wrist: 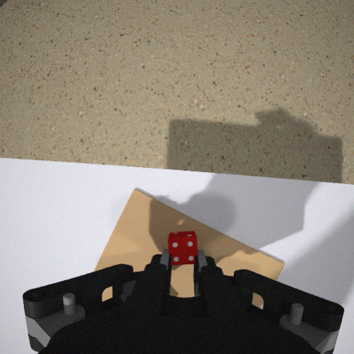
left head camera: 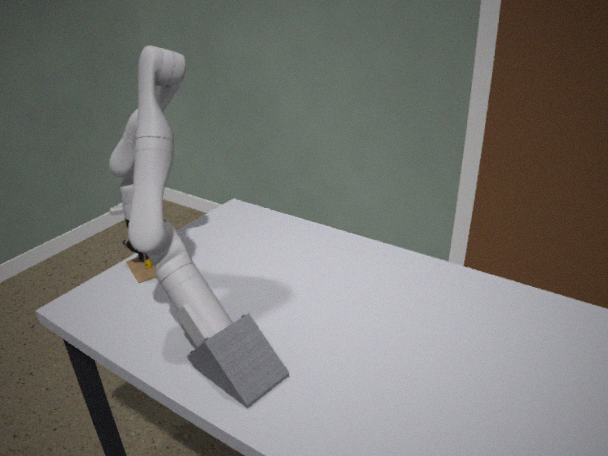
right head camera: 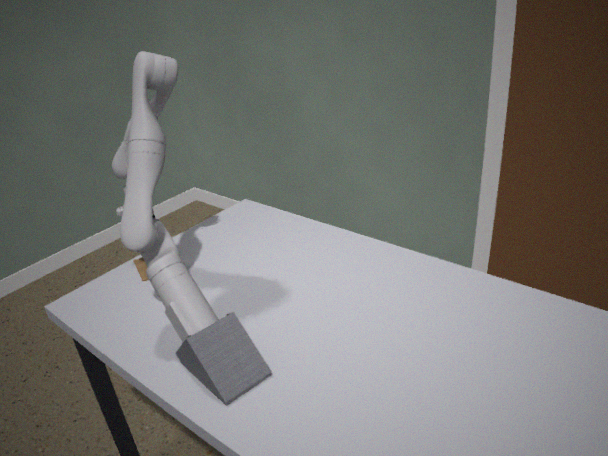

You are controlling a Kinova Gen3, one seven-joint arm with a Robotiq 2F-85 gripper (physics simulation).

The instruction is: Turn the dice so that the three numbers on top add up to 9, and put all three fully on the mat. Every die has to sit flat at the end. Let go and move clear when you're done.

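Frame: origin at the arm's base, x ahead, y left, z up, level; metres.
Seen in the pictures: gripper, between the fingertips: [left head camera: 146,259]; arm's base, origin of its link: [left head camera: 217,334] [right head camera: 203,332].
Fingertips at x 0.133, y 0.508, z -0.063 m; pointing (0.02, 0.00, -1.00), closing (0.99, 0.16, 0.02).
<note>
Offsets run from my fingertips to a thing's top centre. Level surfaces: height alone.
The red die [wrist: 183,247] is between the fingertips of my gripper [wrist: 182,261] [left head camera: 143,257], which is shut on it. The die's face toward the wrist camera shows four white pips. Whether the die touches the mat is hard to tell. The tan mat {dx +0.000, dy -0.038, dz -0.002 m} [wrist: 122,225] [left head camera: 138,274] [right head camera: 142,270] lies on the table near its edge. The yellow die {dx -0.017, dy -0.039, dz +0.018 m} [left head camera: 148,264] shows in the left head view, beside the fingers over the mat; its pips are too small to read. The blue die does not show in these views. The arm hides most of the mat in the right head view.
The white table {dz -0.006 m} [left head camera: 400,350] [right head camera: 400,360] [wrist: 40,215] ends just beyond the mat's far corner, with the speckled floor [wrist: 100,85] past its edge. The arm's grey wedge base [left head camera: 250,357] [right head camera: 230,357] stands on the table. Arm shadows fall across the mat and table.
</note>
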